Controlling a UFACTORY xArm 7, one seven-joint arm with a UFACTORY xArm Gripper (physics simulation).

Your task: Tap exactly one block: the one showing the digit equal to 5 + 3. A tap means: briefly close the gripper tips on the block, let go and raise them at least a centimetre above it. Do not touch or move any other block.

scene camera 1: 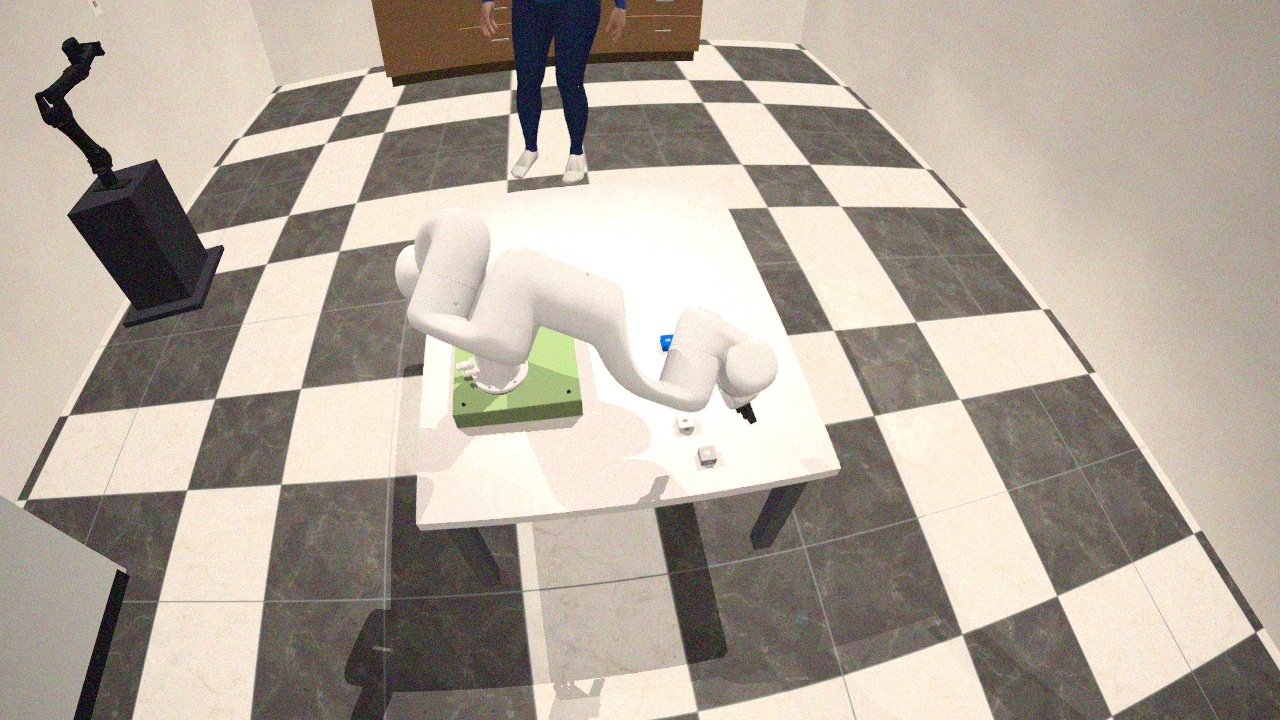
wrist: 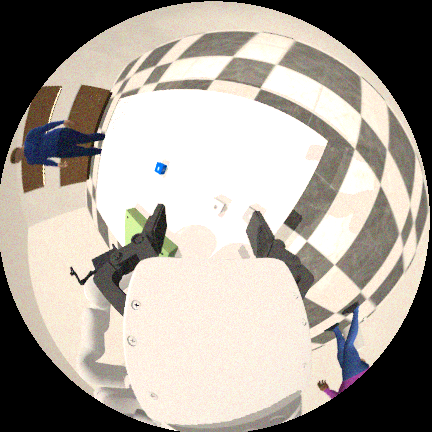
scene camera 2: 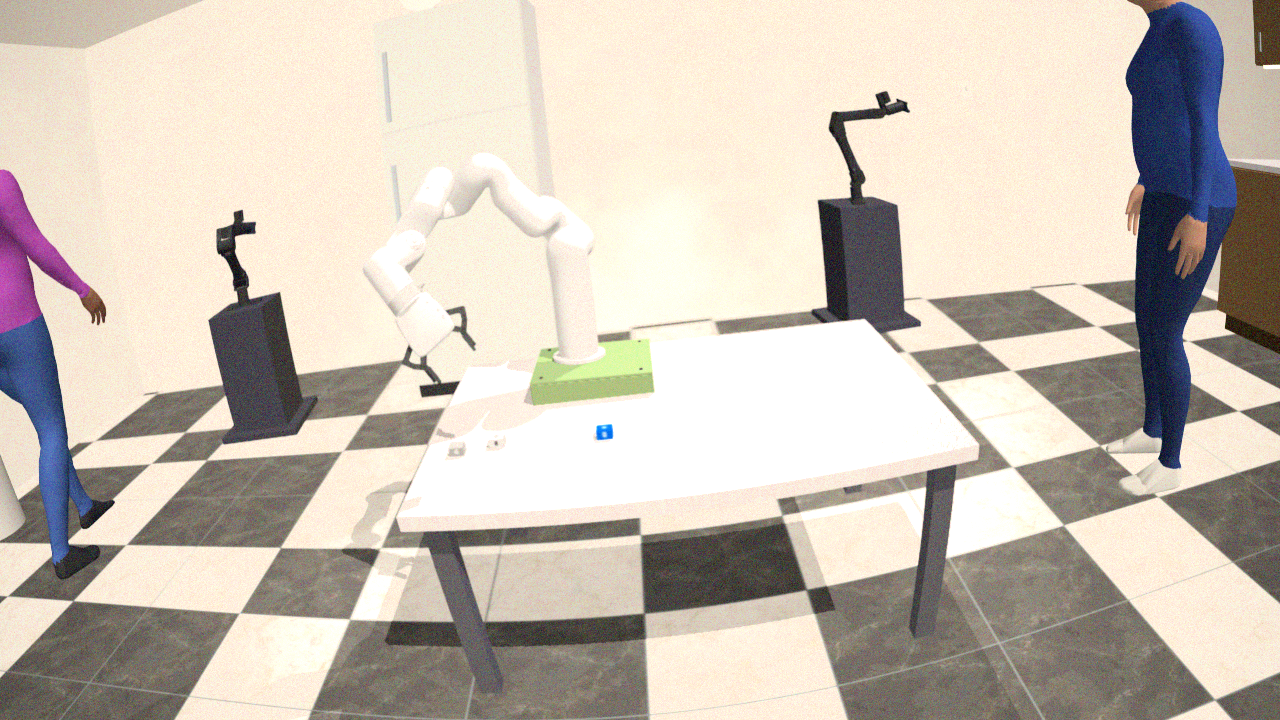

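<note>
A white block with a small dark mark on its face lies on the white table between the other two blocks. A light grey block lies nearer the table's end; in the wrist view it is partly behind the right finger. A blue block lies farther along, partly behind the arm in scene camera 1. The digits are too small to read surely. My gripper is open and empty, well above the table and apart from all blocks.
The arm stands on a green base on the white table. A person in blue stands beyond the table. Dark pedestals with black arms stand farther off.
</note>
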